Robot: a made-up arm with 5 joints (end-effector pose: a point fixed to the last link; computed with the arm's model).
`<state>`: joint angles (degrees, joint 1 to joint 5).
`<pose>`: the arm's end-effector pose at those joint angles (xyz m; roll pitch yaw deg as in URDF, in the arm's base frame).
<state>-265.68 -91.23 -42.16 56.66 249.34</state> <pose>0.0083 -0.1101 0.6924 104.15 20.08 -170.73</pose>
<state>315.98 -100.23 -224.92 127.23 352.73</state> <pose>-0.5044 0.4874 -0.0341 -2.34 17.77 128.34</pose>
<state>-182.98 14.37 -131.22 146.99 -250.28</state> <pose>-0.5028 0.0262 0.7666 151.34 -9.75 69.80</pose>
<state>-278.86 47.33 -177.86 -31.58 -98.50</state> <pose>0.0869 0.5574 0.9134 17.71 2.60 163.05</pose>
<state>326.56 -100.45 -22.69 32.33 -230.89</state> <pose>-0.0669 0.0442 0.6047 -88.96 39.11 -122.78</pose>
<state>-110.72 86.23 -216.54 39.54 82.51</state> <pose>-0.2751 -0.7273 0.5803 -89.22 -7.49 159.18</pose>
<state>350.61 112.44 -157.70 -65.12 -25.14</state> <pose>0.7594 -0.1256 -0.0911 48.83 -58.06 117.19</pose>
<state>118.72 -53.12 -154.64 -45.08 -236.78</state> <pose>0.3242 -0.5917 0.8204 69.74 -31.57 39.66</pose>
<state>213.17 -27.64 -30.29 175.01 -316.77</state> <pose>-0.0857 -0.0560 0.5224 53.26 40.45 97.33</pose>
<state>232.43 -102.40 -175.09 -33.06 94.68</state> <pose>0.5084 0.6609 -0.0302 130.64 -3.55 139.38</pose>
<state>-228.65 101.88 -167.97 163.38 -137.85</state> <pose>-0.4482 0.5093 -0.0682 -79.21 -47.34 -146.63</pose>
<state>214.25 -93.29 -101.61 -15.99 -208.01</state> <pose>0.6164 0.4197 0.6889 15.69 -26.95 -177.54</pose>
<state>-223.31 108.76 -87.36 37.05 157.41</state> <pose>-0.2097 0.1977 -0.4776 147.97 -51.89 -4.82</pose>
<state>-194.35 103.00 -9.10 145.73 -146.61</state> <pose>-0.0775 0.0198 0.1275 43.20 46.09 -141.84</pose>
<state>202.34 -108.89 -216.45 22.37 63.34</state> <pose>0.5820 0.2392 -0.2992 125.97 22.11 127.62</pose>
